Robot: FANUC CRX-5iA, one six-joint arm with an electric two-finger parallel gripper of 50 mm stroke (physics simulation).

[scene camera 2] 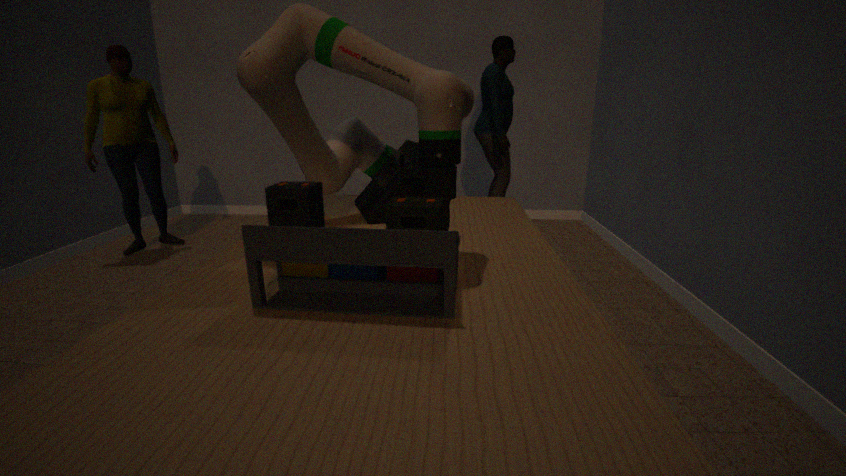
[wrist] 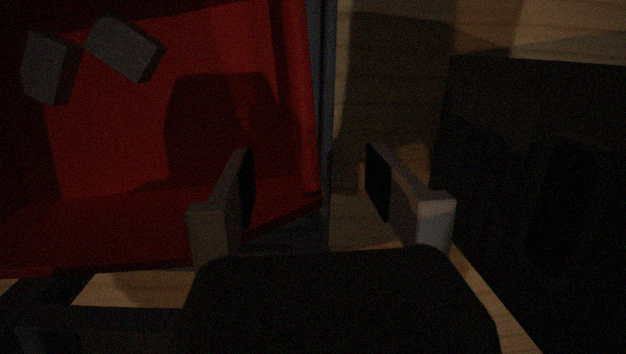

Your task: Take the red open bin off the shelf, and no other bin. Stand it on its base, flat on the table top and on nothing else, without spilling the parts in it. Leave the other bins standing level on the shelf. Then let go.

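Places are measured from the arm's base along level axes (x back, y down, z right), in millimetres.
Pixels of known places: gripper, fingertip midpoint: (wrist: 310,168); arm's base at its link origin: (scene camera 2: 392,174).
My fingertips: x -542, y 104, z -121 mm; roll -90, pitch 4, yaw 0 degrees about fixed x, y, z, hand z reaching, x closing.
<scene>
For each thing: its middle in the pictures, then the offset to it from my fingertips. "spot": a spot on its surface instead.
- red open bin at the middle of its body: (wrist: 108,115) (scene camera 2: 413,260) dy -7, dx -82, dz +35 mm
- blue bin at the middle of its body: (scene camera 2: 362,260) dy -7, dx -78, dz +145 mm
- yellow bin at the middle of its body: (scene camera 2: 319,257) dy -7, dx -60, dz +244 mm
- black case with orange latches, surface spot: (scene camera 2: 417,214) spot: dy -145, dx -222, dz +23 mm
- large dark case at the middle of its body: (wrist: 565,178) dy -29, dx +106, dz -6 mm
The red open bin (scene camera 2: 414,273) (wrist: 115,135) sits on the shelf (scene camera 2: 352,243) (wrist: 327,75), at the end of the row beside the blue bin (scene camera 2: 356,272) and the yellow bin (scene camera 2: 304,270). Two grey block-like parts (wrist: 47,67) (wrist: 122,47) lie in the red bin. My gripper (wrist: 310,168) is open and empty. In the wrist view its left finger overlaps the bin's near right corner, and its right finger is to the right of the shelf's side. The bin's right wall lies between the fingers in this view; the height gap cannot be told. The fingers are hidden in the scene view.
A black case with orange latches (scene camera 2: 417,214) stands beyond the shelf, and a second one (scene camera 2: 294,204) to its left. A large dark case (wrist: 525,175) is right of the fingers in the wrist view. Two people (scene camera 2: 123,112) (scene camera 2: 495,112) stand behind the table.
</scene>
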